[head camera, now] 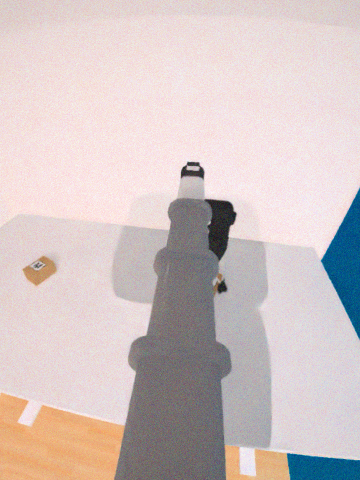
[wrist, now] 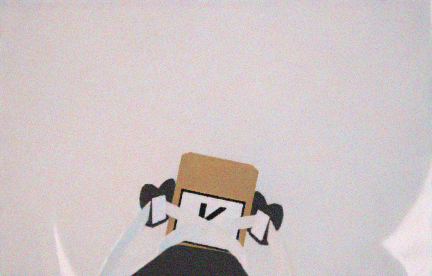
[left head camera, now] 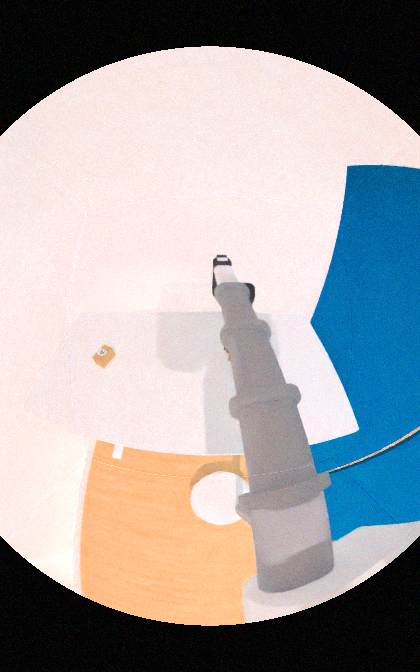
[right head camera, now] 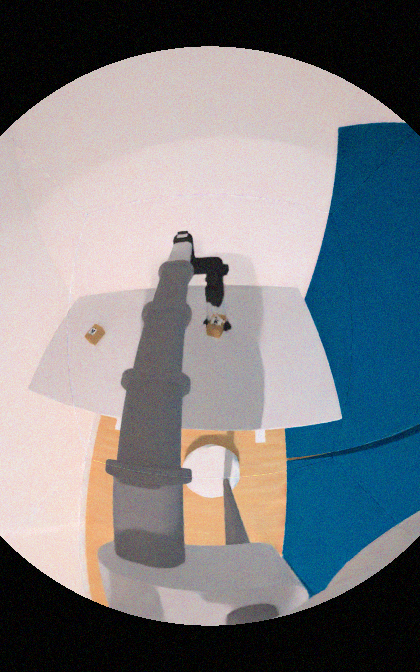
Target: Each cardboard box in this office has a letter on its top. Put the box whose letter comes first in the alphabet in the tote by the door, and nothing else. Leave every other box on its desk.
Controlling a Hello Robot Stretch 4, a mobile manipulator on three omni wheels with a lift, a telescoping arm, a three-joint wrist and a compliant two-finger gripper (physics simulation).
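Frame: origin at the robot's base, x left, y back, z up, level; millimetres.
Seen in the pictures: gripper, fingertip midpoint: (wrist: 211,200).
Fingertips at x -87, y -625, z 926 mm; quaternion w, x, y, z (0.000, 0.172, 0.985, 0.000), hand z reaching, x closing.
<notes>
Offsets run from my fingertips to a thing's top centre. Level surfaces: height alone.
A cardboard box @(dx +2, dy +4, dz +48 mm) (right head camera: 216,332) (wrist: 218,172) stands between my fingertips over the desk @(dz -3 mm) (head camera: 75,325) (left head camera: 125,400) (right head camera: 300,360). Its label is partly covered by my fingers in the wrist view; the upper strokes that show fit a K. My gripper (right head camera: 217,324) (wrist: 211,200) is shut on this box, one dark pad against each side. I cannot tell whether the box touches the desk. In the head view the arm hides most of it. A second cardboard box @(dx +619, dy +6, dz +47 mm) (head camera: 41,274) (left head camera: 105,359) (right head camera: 96,336) sits on the desk's left part; its small letter looks like M. The tote does not show.
My extended arm (head camera: 182,310) (left head camera: 267,370) (right head camera: 160,345) reaches across the desk. A pale wall (head camera: 175,100) stands close behind the desk. A round white seat (left head camera: 218,498) (right head camera: 210,475) is at the desk's near side. A blue surface (left head camera: 385,300) (right head camera: 370,300) lies to the right.
</notes>
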